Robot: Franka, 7 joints.
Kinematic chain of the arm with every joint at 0, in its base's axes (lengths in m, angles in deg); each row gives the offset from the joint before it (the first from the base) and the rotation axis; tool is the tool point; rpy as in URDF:
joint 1: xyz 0 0 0.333 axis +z
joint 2: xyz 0 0 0 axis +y
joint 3: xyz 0 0 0.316 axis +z
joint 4: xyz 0.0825 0 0 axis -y
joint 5: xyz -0.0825 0 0.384 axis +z
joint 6: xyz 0 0 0 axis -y
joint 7: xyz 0.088 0 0 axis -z
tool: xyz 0 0 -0.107 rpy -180 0 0
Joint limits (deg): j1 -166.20..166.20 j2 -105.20..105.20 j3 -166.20..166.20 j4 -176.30..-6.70 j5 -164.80..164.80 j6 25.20..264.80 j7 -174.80..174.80
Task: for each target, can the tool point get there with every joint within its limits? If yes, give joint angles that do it. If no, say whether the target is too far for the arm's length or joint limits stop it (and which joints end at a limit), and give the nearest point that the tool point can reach.
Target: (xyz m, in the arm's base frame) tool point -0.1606 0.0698 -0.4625
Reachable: no: joint limits stop it (at a limit: joint 2) | nearest point -0.1777 0.0772 -0.3532 | short by 0.111 m
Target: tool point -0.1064 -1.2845 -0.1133
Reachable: no: too far | nearest point -0.0669 -0.8079 0.0523 | short by 0.506 m
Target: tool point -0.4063 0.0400 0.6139
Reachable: yes | joints 78.94 41.41 100.40 -122.50 89.32 45.02 -116.15
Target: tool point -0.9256 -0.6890 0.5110
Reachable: no: too far | nearest point -0.6801 -0.5063 0.4638 | short by 0.310 m
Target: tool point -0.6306 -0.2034 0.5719
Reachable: yes | joints 62.90 -73.88 93.07 -81.11 65.54 221.19 121.38
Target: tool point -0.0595 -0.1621 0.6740
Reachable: yes | joints 6.05 77.24 -138.20 -159.85 -121.88 54.14 27.43
